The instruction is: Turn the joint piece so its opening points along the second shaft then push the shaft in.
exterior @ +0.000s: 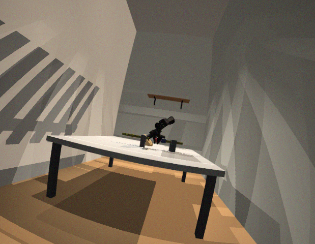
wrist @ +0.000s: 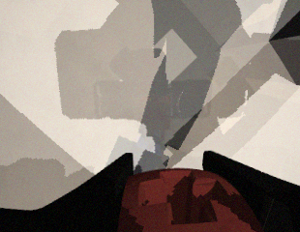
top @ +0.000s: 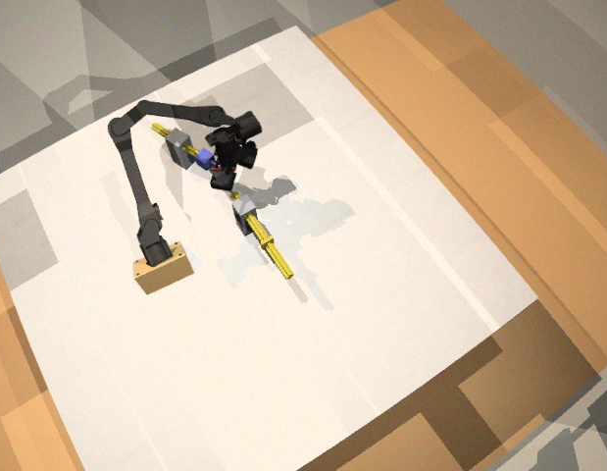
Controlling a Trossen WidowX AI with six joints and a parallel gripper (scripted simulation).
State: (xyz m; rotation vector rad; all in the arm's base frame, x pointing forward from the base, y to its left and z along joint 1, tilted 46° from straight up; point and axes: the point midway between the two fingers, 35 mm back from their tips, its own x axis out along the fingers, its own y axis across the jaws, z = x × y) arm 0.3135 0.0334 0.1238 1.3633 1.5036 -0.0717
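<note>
Now: the red joint piece 40 mm above my gripper tip, 10 mm to the left of it and 10 mm behind it.
</note>
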